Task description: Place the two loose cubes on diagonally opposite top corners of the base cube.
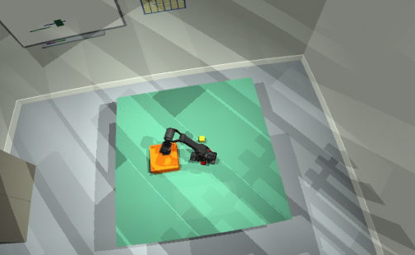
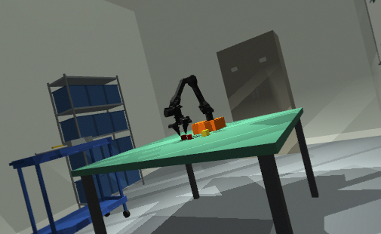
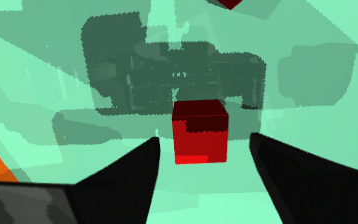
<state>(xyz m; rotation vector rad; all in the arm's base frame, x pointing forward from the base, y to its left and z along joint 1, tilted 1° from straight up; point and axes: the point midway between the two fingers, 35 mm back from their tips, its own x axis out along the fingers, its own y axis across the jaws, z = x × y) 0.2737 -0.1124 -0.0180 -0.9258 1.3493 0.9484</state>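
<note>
The yellow cube is 20 mm ahead of my gripper tip, 200 mm to the left of it and 20 mm below it.
</note>
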